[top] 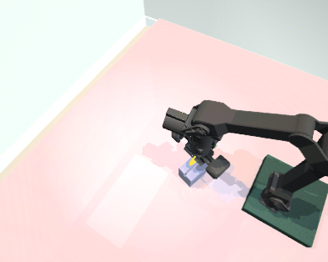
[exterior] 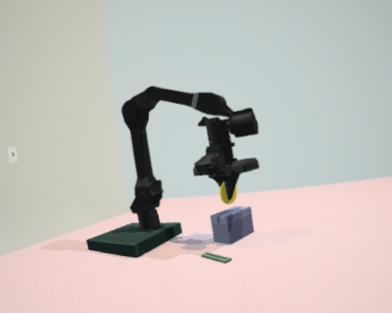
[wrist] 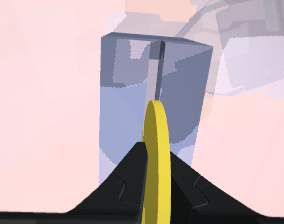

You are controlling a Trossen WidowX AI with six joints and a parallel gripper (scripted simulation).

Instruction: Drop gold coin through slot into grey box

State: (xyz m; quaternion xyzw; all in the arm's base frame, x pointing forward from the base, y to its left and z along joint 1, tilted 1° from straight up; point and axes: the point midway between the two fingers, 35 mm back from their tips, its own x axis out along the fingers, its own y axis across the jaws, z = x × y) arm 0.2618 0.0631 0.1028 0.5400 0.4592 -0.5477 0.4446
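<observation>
The gold coin is 2 cm above my gripper tip.
</observation>
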